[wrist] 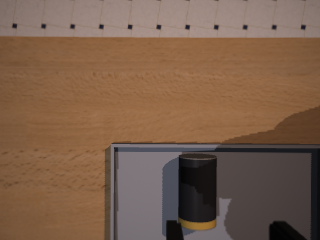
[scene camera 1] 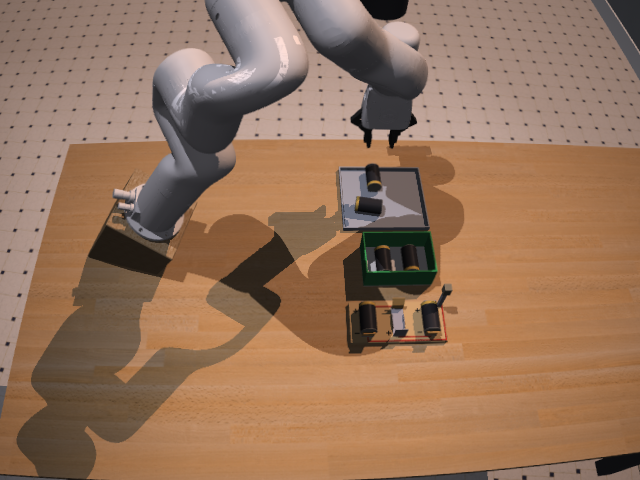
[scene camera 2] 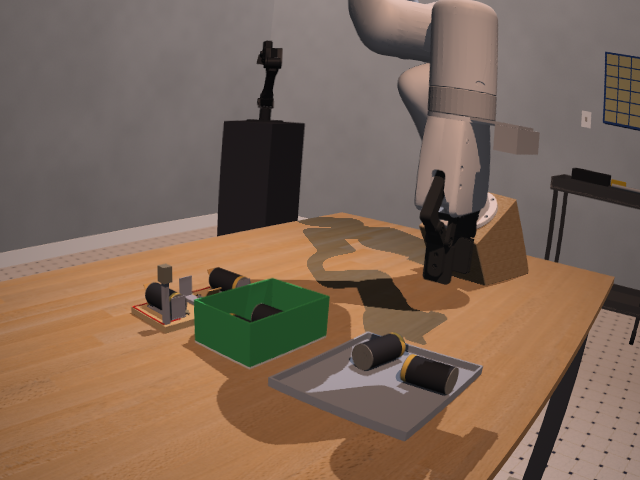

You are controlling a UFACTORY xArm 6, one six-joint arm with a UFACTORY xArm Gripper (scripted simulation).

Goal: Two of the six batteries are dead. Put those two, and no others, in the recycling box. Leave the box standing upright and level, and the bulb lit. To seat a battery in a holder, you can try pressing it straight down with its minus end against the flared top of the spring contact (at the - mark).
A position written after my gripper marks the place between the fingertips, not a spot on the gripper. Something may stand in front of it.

I see my gripper point(scene camera 2: 446, 276), a green recycling box point(scene camera 2: 250, 345) and a grey tray point(scene camera 2: 379, 393).
The green recycling box also shows in scene camera 1 point(scene camera 1: 422, 240). The grey tray is seen too in the wrist view point(wrist: 257, 184) and in scene camera 1 point(scene camera 1: 404, 208). My gripper shows as well in scene camera 1 point(scene camera 1: 379, 143). The wrist view misses the green recycling box: it is out of frame.
